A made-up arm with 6 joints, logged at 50 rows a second.
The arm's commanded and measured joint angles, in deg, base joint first. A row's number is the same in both.
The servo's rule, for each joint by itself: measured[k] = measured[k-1] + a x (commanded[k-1-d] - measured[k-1]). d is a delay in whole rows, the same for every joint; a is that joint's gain. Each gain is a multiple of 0.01, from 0.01 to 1. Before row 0 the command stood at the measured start. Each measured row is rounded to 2 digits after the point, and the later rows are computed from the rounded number. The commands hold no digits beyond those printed.
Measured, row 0:
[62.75 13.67 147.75 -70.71 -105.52 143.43]
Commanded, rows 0 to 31:
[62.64 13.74 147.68 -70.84 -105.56 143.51]
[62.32 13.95 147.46 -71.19 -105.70 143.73]
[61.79 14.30 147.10 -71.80 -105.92 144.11]
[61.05 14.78 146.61 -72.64 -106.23 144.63]
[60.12 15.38 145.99 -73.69 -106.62 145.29]
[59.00 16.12 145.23 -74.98 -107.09 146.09]
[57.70 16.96 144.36 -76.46 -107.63 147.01]
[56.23 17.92 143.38 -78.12 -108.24 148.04]
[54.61 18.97 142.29 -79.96 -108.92 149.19]
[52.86 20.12 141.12 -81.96 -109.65 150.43]
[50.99 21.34 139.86 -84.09 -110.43 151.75]
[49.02 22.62 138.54 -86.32 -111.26 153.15]
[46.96 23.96 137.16 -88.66 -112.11 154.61]
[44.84 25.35 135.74 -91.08 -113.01 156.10]
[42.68 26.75 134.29 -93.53 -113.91 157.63]
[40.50 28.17 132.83 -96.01 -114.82 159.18]
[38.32 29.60 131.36 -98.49 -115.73 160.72]
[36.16 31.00 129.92 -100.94 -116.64 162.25]
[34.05 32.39 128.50 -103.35 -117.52 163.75]
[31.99 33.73 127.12 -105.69 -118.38 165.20]
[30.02 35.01 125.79 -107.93 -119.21 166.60]
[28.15 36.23 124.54 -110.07 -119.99 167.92]
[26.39 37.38 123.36 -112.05 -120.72 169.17]
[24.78 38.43 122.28 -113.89 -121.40 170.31]
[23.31 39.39 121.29 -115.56 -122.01 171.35]
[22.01 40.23 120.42 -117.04 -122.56 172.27]
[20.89 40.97 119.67 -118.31 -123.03 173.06]
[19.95 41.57 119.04 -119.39 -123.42 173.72]
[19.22 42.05 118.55 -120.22 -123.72 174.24]
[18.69 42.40 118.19 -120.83 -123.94 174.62]
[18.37 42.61 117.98 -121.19 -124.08 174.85]
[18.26 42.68 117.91 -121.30 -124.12 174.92]
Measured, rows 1 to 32:
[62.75 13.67 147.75 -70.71 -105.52 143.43]
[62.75 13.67 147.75 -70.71 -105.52 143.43]
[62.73 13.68 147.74 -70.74 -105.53 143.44]
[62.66 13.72 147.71 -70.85 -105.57 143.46]
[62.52 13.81 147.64 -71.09 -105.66 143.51]
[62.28 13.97 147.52 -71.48 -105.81 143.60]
[61.93 14.20 147.34 -72.03 -106.02 143.74]
[61.46 14.51 147.09 -72.77 -106.30 143.93]
[60.86 14.90 146.76 -73.69 -106.65 144.18]
[60.12 15.38 146.35 -74.80 -107.06 144.49]
[59.24 15.95 145.86 -76.09 -107.54 144.87]
[58.22 16.62 145.29 -77.56 -108.09 145.31]
[57.06 17.38 144.64 -79.19 -108.70 145.83]
[55.77 18.22 143.91 -80.97 -109.37 146.42]
[54.36 19.14 143.10 -82.89 -110.08 147.08]
[52.84 20.13 142.22 -84.94 -110.84 147.80]
[51.21 21.19 141.27 -87.09 -111.64 148.59]
[49.50 22.31 140.26 -89.32 -112.47 149.44]
[47.71 23.48 139.19 -91.61 -113.32 150.34]
[45.86 24.68 138.08 -93.94 -114.18 151.29]
[43.97 25.91 136.93 -96.29 -115.05 152.29]
[42.05 27.16 135.75 -98.64 -115.92 153.32]
[40.13 28.42 134.55 -100.96 -116.78 154.38]
[38.21 29.67 133.35 -103.24 -117.61 155.46]
[36.32 30.90 132.15 -105.44 -118.42 156.56]
[34.47 32.10 130.97 -107.55 -119.19 157.66]
[32.68 33.27 129.81 -109.55 -119.92 158.76]
[30.97 34.38 128.68 -111.42 -120.61 159.84]
[29.36 35.43 127.60 -113.14 -121.24 160.90]
[27.85 36.41 126.57 -114.70 -121.81 161.93]
[26.47 37.31 125.61 -116.08 -122.31 162.91]
[25.23 38.12 124.72 -117.27 -122.73 163.85]
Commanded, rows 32 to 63:
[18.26 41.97 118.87 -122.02 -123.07 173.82]
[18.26 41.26 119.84 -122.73 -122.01 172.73]
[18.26 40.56 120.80 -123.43 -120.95 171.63]
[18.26 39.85 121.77 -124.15 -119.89 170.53]
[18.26 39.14 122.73 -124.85 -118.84 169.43]
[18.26 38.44 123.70 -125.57 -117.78 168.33]
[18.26 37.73 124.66 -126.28 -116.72 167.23]
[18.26 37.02 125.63 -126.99 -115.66 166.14]
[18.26 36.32 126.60 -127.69 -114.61 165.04]
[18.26 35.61 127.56 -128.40 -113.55 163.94]
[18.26 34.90 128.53 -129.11 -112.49 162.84]
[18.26 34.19 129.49 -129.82 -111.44 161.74]
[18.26 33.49 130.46 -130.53 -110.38 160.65]
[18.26 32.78 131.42 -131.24 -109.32 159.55]
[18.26 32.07 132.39 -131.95 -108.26 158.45]
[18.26 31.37 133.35 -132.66 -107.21 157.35]
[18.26 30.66 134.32 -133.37 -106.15 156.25]
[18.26 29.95 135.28 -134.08 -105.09 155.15]
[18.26 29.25 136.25 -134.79 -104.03 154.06]
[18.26 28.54 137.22 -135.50 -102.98 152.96]
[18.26 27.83 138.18 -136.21 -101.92 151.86]
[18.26 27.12 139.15 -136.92 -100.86 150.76]
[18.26 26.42 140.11 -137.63 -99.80 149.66]
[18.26 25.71 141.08 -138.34 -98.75 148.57]
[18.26 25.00 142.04 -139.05 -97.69 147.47]
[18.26 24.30 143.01 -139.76 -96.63 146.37]
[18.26 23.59 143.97 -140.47 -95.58 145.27]
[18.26 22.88 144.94 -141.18 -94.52 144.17]
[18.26 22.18 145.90 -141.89 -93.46 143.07]
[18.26 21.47 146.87 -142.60 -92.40 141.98]
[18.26 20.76 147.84 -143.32 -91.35 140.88]
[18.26 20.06 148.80 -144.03 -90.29 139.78]
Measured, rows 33 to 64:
[24.13 38.84 123.91 -118.25 -123.08 164.73]
[23.19 39.45 123.19 -119.01 -123.35 165.55]
[22.40 39.85 122.67 -119.76 -123.28 166.21]
[21.74 40.08 122.33 -120.50 -122.95 166.73]
[21.18 40.16 122.15 -121.23 -122.43 167.12]
[20.71 40.11 122.10 -121.96 -121.77 167.39]
[20.32 39.95 122.18 -122.68 -121.01 167.55]
[19.99 39.71 122.36 -123.40 -120.17 167.61]
[19.71 39.39 122.64 -124.12 -119.27 167.58]
[19.48 39.01 123.00 -124.84 -118.33 167.46]
[19.28 38.58 123.43 -125.55 -117.36 167.27]
[19.12 38.10 123.93 -126.26 -116.37 167.00]
[18.98 37.59 124.48 -126.97 -115.36 166.67]
[18.86 37.05 125.08 -127.68 -114.34 166.28]
[18.76 36.48 125.73 -128.39 -113.31 165.83]
[18.68 35.89 126.41 -129.10 -112.27 165.33]
[18.61 35.28 127.13 -129.81 -111.23 164.78]
[18.55 34.65 127.88 -130.52 -110.18 164.19]
[18.50 34.01 128.65 -131.23 -109.13 163.55]
[18.46 33.36 129.45 -131.94 -108.08 162.88]
[18.43 32.70 130.27 -132.65 -107.03 162.17]
[18.40 32.03 131.10 -133.36 -105.98 161.43]
[18.38 31.36 131.95 -134.07 -104.92 160.66]
[18.36 30.68 132.81 -134.78 -103.86 159.87]
[18.34 30.00 133.69 -135.49 -102.80 159.05]
[18.33 29.31 134.58 -136.20 -101.75 158.21]
[18.32 28.62 135.48 -136.91 -100.69 157.35]
[18.31 27.93 136.38 -137.62 -99.63 156.47]
[18.30 27.24 137.29 -138.33 -98.58 155.57]
[18.29 26.54 138.21 -139.04 -97.52 154.66]
[18.29 25.84 139.13 -139.75 -96.46 153.73]
[18.29 25.14 140.06 -140.46 -95.40 152.79]

